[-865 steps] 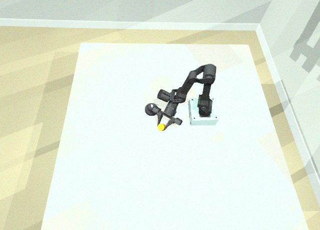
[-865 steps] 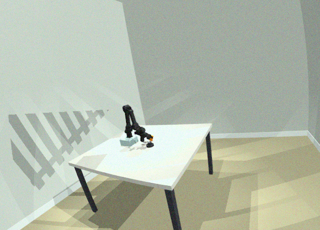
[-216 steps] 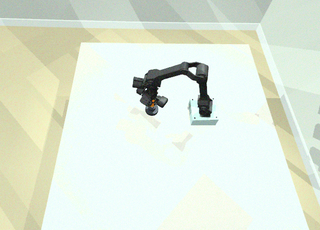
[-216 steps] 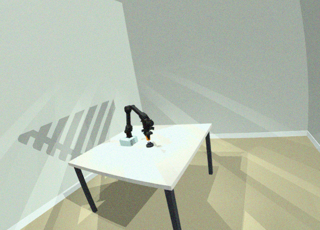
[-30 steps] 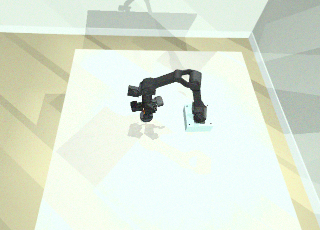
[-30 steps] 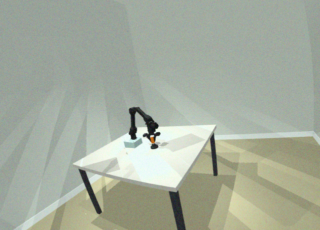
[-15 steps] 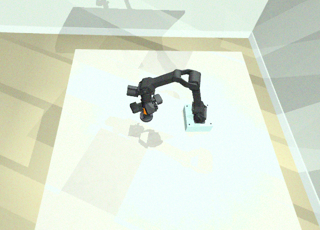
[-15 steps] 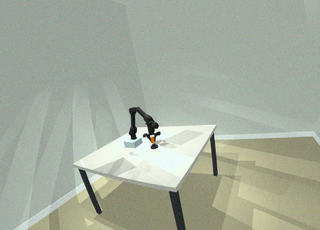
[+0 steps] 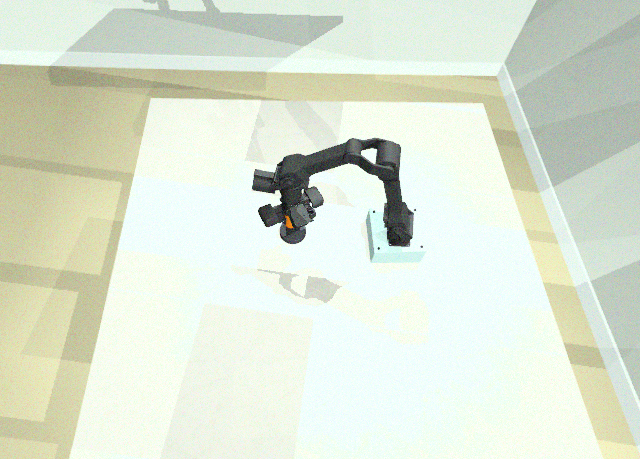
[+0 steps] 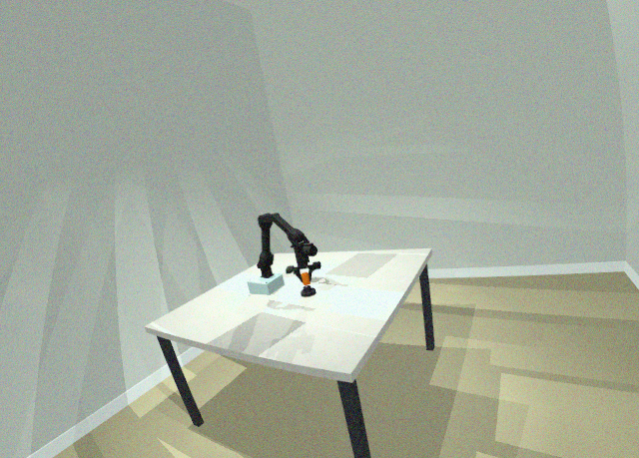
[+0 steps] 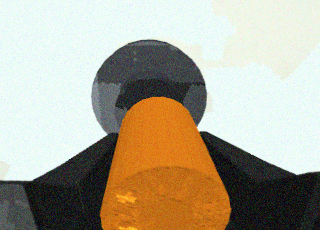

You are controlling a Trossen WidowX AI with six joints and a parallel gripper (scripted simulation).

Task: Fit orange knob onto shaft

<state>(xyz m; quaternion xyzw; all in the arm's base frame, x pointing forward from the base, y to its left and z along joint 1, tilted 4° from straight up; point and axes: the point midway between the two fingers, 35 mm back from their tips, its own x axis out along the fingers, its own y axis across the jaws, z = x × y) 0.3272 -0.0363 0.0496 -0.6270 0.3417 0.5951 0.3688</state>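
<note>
Right now my gripper tip is 10 mm past the round pedestal and 40 mm above it. From my gripper tip the other things lie so: orange knob 30 mm above.
</note>
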